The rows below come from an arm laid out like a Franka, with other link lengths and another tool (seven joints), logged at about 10 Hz.
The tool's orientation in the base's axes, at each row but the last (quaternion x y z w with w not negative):
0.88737 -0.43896 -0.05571 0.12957
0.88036 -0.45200 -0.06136 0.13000
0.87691 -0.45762 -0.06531 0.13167
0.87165 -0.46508 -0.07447 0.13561
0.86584 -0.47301 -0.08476 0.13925
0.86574 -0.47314 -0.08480 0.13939
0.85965 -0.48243 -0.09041 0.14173
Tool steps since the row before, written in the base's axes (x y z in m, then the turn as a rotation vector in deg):
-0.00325 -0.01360 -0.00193 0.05 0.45 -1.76
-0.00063 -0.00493 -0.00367 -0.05 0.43 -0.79
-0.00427 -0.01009 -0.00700 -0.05 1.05 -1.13
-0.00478 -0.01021 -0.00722 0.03 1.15 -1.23
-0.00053 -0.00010 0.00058 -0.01 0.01 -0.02
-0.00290 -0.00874 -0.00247 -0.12 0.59 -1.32
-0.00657 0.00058 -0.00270 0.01 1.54 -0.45
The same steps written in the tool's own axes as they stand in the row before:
0.00879 0.00985 0.00501 -0.35 -0.79 1.60
0.00360 0.00220 0.00452 -0.39 -0.43 0.69
0.00578 0.00683 0.00943 -0.90 -0.86 0.91
0.00585 0.00699 0.00980 -0.93 -1.01 0.97
-0.00021 0.00066 -0.00039 -0.01 0.00 0.02
0.00584 0.00600 0.00455 -0.54 -0.63 1.19
-0.00385 0.00410 0.00438 -1.30 -0.92 0.18

